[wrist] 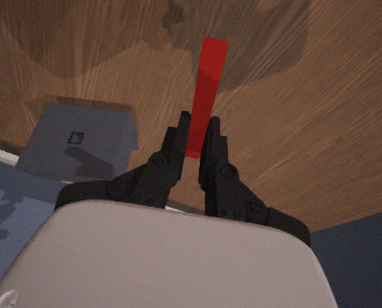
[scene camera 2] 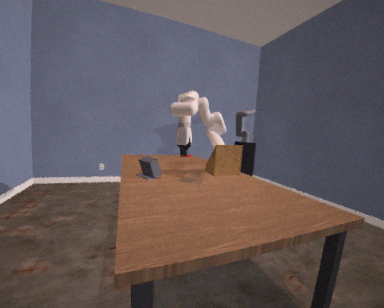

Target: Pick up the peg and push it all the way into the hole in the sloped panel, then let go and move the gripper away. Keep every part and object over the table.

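Frame: origin at the arm's base, x down, y left, z ahead, level; centimetres.
Seen in the pictures: gripper, between the fingertips: (wrist: 197,129) (scene camera 2: 183,156); arm's base, origin of its link: (scene camera 2: 223,155).
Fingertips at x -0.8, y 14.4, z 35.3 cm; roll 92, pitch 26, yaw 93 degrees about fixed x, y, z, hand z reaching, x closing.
Observation:
Pixels of each thing's top centre, then the offset from my fingertips to it. Level surfaces: height alone.
- red peg, centre of its top: (wrist: 201,117) dx -1.1, dy -0.8, dz -1.7 cm
- grey sloped panel, centre of its top: (wrist: 65,178) (scene camera 2: 149,157) dx +2.3, dy -8.9, dz +19.3 cm
- wooden table, height of its surface: dx +14.3 cm
The red peg (scene camera 2: 186,156) (wrist: 207,85) is a long square bar. My gripper (scene camera 2: 185,153) (wrist: 197,129) is shut on the peg near one end, and the rest of it sticks out past the fingertips. The grey sloped panel (scene camera 2: 150,167) (wrist: 100,122) stands on the table; in the wrist view it is at the left, apart from the peg, and its small square hole (wrist: 76,137) faces the camera. In the scene view the gripper and peg are at the far end of the table, beyond the panel, and the hole cannot be made out.
A tan wedge-shaped block (scene camera 2: 228,160) stands on the wooden table (scene camera 2: 215,210) near its right edge. The table's left edge runs close beside the grey panel. A second grey arm (scene camera 2: 241,124) on a black stand (scene camera 2: 247,157) is behind the tan block.

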